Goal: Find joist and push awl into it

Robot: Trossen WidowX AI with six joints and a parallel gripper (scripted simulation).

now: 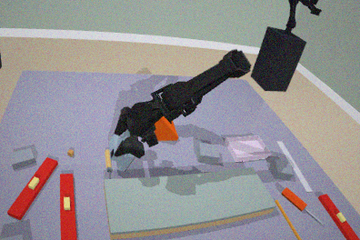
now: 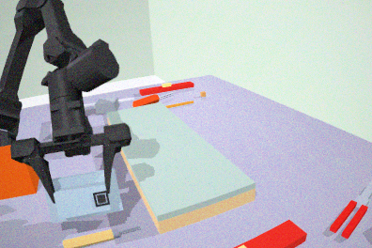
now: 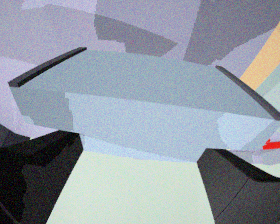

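The stud finder lies 20 mm ahead of my gripper tip and 10 mm below it. Also, from my gripper tip: grey block 310 mm to the right, 60 mm below, 10 mm behind; then pale pink tray 540 mm to the left, 60 mm below, 20 mm behind; then awl 70 mm below, 30 mm ahead, 20 mm to the right.
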